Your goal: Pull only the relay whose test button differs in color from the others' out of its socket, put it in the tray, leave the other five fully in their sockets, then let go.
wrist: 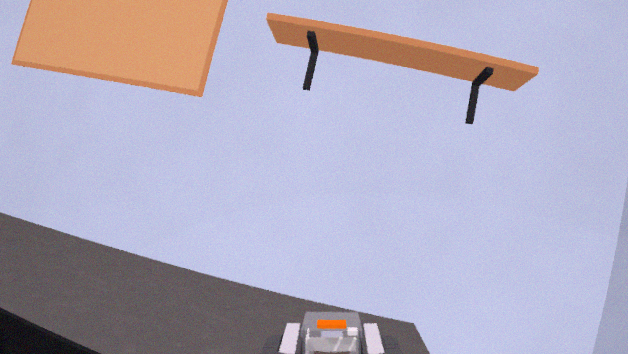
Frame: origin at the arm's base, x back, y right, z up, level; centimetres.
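Where they show: gripper, fingertip midpoint: (331,347).
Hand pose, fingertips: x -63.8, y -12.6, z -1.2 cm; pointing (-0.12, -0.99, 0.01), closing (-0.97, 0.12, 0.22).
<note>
Each offset is from my fingertips to the top centre of the thing. "spot": to the spot under its first point. Level surfaces: height alone.
A relay @(dy +0.8, dx -0.1, dz +1.5 cm) (332,334) with a clear housing and an orange test button on its top shows at the bottom middle of the wrist view. My gripper (331,342) is shut on this relay, with one light finger pad on each side of it. The lower part of the relay is cut off by the frame's edge. The tray, the sockets and the other five relays cannot be made out in this view.
A dark grey table top @(dz -9.5 cm) (150,290) runs across the lower left, with a black edge or object @(spot: dy -8.8, dx +16.5, dz -6.8 cm) (30,337) at the corner. On the pale wall are an orange-brown panel (120,45) and a shelf (400,50) on two black brackets.
</note>
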